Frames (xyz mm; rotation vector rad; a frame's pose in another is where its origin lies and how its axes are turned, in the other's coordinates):
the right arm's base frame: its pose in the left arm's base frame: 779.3 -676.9 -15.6 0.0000 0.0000 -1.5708
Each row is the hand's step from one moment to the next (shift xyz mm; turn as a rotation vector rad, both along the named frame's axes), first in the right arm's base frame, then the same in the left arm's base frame.
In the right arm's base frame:
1: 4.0 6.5 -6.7 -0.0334 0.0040 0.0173
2: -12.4 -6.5 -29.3 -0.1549 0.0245 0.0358
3: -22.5 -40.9 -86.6 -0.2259 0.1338 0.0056
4: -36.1 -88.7 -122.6 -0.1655 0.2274 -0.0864
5: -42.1 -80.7 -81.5 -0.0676 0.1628 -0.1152
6: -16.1 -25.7 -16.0 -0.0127 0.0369 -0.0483
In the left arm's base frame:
1: 6.5 -4.0 -6.7 0.0040 0.0334 0.0173
2: -6.5 12.4 -29.3 0.0245 0.1549 0.0358
3: -40.9 22.5 -86.6 0.1338 0.2259 0.0056
4: -88.7 36.1 -122.6 0.2274 0.1655 -0.0864
5: -80.7 42.1 -81.5 0.1628 0.0676 -0.1152
6: -25.7 16.1 -16.0 0.0369 0.0127 -0.0483

